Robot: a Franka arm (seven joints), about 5 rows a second.
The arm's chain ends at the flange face. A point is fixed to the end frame.
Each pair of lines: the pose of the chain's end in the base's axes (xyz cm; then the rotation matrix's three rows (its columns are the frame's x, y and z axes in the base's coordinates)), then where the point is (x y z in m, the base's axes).
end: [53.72 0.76 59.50], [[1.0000 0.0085 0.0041], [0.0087 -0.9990 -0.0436], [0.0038 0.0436 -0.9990]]
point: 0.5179 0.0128 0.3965
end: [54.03 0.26 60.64], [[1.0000 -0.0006 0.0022], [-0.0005 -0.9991 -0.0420], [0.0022 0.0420 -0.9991]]
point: 0.5207 0.0083 0.4079
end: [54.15 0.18 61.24], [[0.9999 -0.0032 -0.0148], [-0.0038 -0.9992 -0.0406], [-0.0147 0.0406 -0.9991]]
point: 0.5186 0.0078 0.4143
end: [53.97 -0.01 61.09], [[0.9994 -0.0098 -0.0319], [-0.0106 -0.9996 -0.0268], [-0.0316 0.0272 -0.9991]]
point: 0.5135 0.0088 0.4133
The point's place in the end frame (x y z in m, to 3 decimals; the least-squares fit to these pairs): -0.020 -0.014 0.198
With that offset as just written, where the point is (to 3 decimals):
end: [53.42 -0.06 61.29], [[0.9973 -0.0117 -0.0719], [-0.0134 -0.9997 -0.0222], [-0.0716 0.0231 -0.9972]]
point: 0.500 0.009 0.417
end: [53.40 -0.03 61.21], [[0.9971 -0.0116 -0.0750], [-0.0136 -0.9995 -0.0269], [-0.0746 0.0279 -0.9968]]
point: 0.499 0.009 0.416
